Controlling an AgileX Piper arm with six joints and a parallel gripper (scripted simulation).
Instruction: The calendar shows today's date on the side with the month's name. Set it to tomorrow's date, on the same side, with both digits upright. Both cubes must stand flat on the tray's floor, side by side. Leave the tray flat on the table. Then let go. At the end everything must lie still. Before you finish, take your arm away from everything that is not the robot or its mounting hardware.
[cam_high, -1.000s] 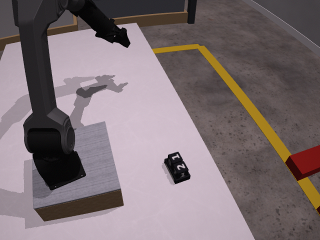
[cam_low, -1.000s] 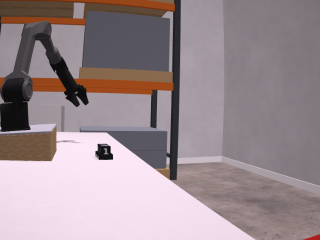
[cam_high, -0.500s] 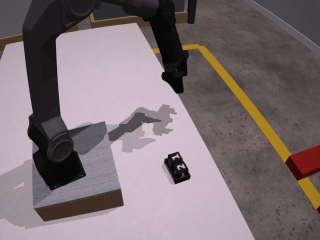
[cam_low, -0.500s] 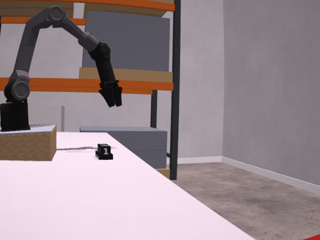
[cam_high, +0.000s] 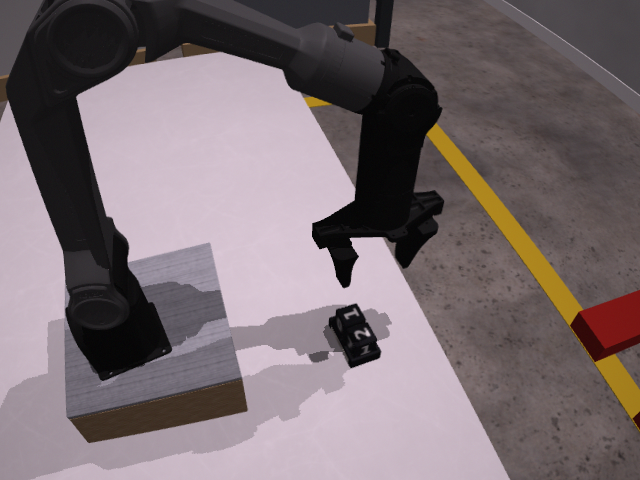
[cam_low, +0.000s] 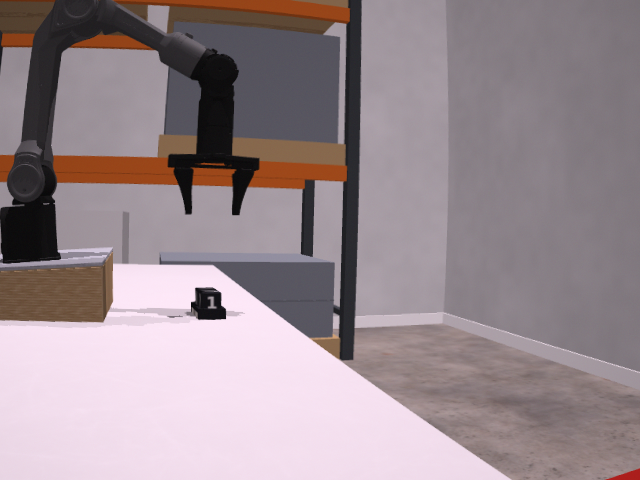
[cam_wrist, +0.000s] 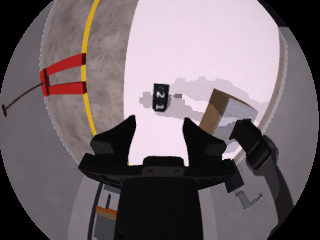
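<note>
Now: hand 140 mm above the cube. Also, from my hand: black base (160 mm below, 20 mm to the left).
</note>
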